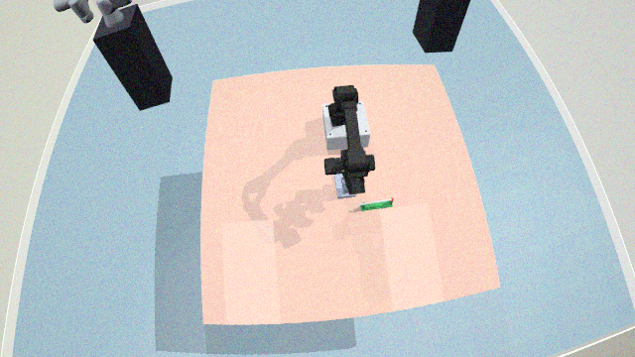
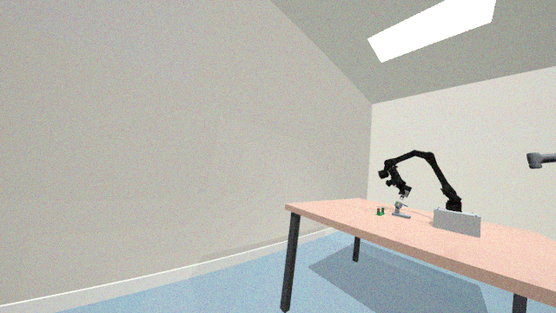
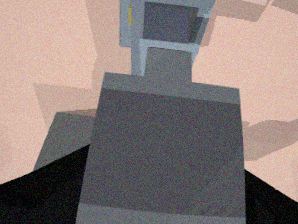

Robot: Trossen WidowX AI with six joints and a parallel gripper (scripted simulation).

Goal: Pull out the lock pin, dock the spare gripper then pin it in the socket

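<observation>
Right now the green cradle is 14 cm below my gripper tip, 13 cm ahead of it and 11 cm to the left of it. From my gripper tip the other things lie so: spare gripper: 1 cm above; mount socket: 11 cm below, 2 cm ahead.
</observation>
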